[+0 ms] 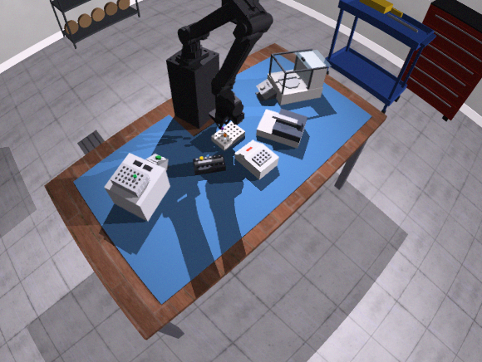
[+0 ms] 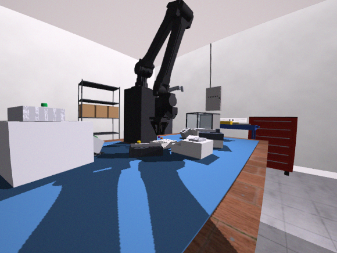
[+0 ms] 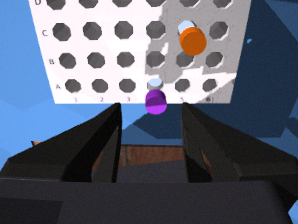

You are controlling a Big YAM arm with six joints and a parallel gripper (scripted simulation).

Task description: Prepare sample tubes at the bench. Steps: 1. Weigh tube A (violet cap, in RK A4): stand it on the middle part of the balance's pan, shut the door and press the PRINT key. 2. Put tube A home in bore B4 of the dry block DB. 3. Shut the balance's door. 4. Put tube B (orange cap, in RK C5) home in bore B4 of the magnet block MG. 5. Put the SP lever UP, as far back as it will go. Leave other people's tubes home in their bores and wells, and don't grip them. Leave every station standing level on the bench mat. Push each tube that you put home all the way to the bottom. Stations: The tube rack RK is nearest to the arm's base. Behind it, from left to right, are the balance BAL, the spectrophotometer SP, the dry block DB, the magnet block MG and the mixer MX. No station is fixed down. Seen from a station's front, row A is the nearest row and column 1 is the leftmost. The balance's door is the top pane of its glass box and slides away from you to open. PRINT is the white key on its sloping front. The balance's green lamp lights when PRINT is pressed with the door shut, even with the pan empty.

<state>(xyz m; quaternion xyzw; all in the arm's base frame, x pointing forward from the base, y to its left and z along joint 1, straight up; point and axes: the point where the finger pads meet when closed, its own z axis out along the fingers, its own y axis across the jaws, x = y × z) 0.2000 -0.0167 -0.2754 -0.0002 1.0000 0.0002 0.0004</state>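
The violet-capped tube lies 4 cm below my hand. The rest, counted from my hand: magnet block MG 9 cm ahead, 16 cm to the right, 5 cm below; tube rack RK 3 cm ahead, 1 cm to the left, 5 cm below; yellow-capped tube 6 cm ahead, 18 cm to the right, 4 cm below.
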